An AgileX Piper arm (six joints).
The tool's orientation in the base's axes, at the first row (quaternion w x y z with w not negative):
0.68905 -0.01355 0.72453 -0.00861
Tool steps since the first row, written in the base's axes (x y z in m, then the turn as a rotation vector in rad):
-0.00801 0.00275 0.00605 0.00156 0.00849 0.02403
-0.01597 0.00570 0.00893 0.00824 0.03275 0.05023
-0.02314 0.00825 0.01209 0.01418 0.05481 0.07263
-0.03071 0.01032 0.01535 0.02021 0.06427 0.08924
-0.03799 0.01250 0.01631 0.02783 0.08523 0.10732
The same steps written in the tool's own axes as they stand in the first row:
-0.00573 0.00262 -0.00829 -0.02433 0.00772 0.00040
-0.00829 0.00554 -0.01636 -0.05159 0.03110 0.00591
-0.01117 0.00805 -0.02367 -0.07494 0.05241 0.01085
-0.01411 0.01008 -0.03138 -0.09212 0.06130 0.01610
-0.01477 0.01228 -0.03868 -0.11121 0.08163 0.02293

